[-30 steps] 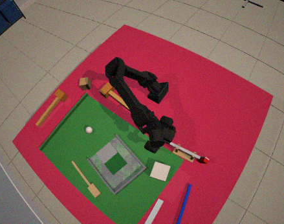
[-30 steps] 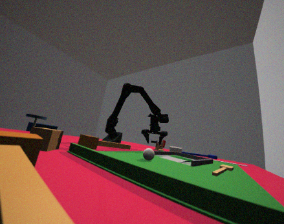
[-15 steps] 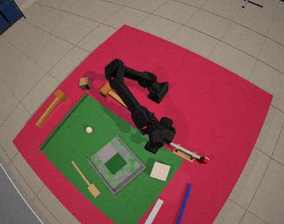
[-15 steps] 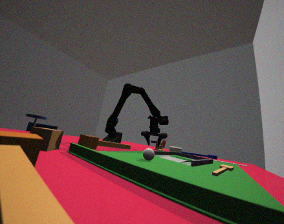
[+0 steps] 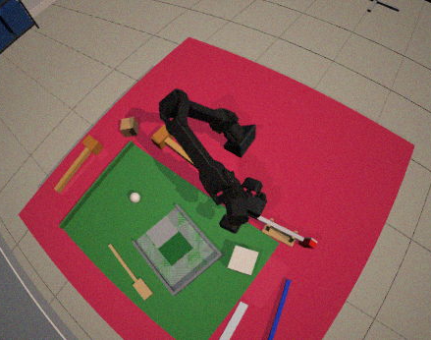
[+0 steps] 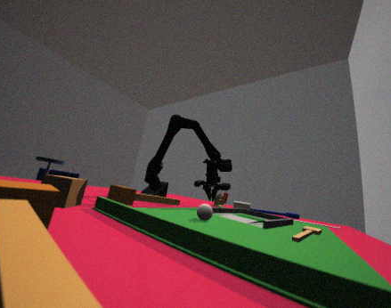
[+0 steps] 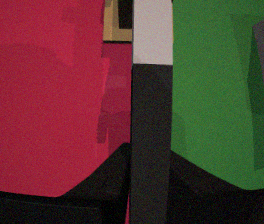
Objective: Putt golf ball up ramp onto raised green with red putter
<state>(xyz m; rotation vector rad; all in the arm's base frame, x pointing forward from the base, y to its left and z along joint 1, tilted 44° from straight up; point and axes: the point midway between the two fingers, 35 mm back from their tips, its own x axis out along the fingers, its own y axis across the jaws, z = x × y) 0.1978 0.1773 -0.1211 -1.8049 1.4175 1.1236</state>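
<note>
Now: the red putter 30 mm behind my gripper tip, 110 mm to the left of it and 30 mm above it. Also, from my gripper tip: white bar: 370 mm ahead, 240 mm to the left, 30 mm below; then white golf ball: 240 mm ahead, 360 mm to the right, 10 mm below; then blue putter: 210 mm ahead, 330 mm to the left, 20 mm below.
</note>
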